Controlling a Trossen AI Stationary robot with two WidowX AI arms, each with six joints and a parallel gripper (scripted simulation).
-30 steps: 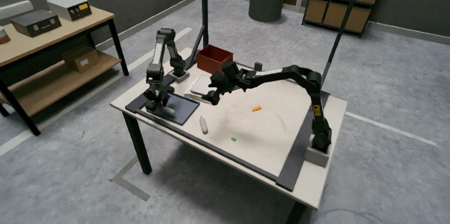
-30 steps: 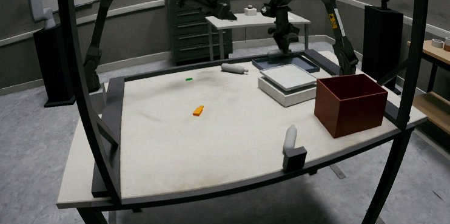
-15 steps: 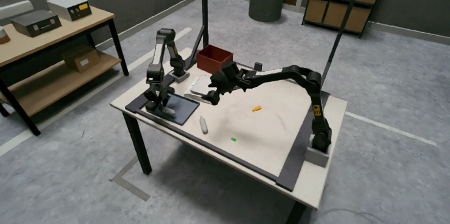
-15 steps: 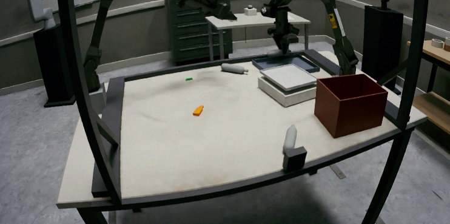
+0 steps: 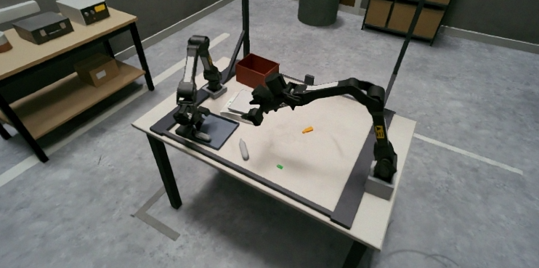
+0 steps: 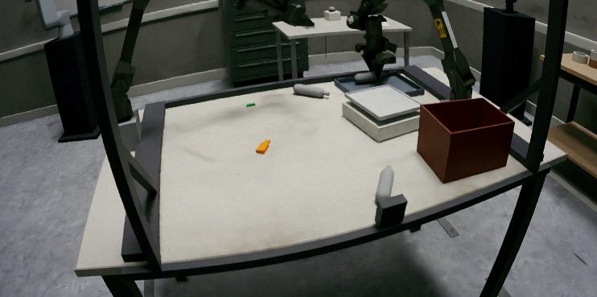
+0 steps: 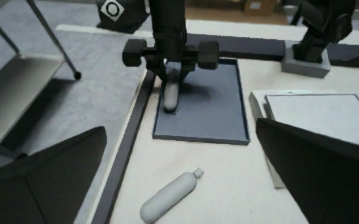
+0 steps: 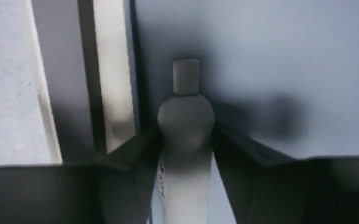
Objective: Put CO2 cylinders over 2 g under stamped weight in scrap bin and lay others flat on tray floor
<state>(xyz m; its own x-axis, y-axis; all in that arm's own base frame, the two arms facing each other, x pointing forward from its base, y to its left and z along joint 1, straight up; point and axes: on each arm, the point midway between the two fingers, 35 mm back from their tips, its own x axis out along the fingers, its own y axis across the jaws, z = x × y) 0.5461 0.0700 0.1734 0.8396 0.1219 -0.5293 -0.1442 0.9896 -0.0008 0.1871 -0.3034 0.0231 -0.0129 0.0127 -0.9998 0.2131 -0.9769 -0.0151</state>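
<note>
Now: the blue-grey tray 70 mm behind my right hand and 50 mm below it. Also, from my right hand: small green piece 410 mm to the left, 120 mm behind, 50 mm below; then red scrap bin 540 mm behind, 80 mm to the right, 20 mm below; then small orange piece 380 mm to the left, 380 mm behind, 50 mm below.
</note>
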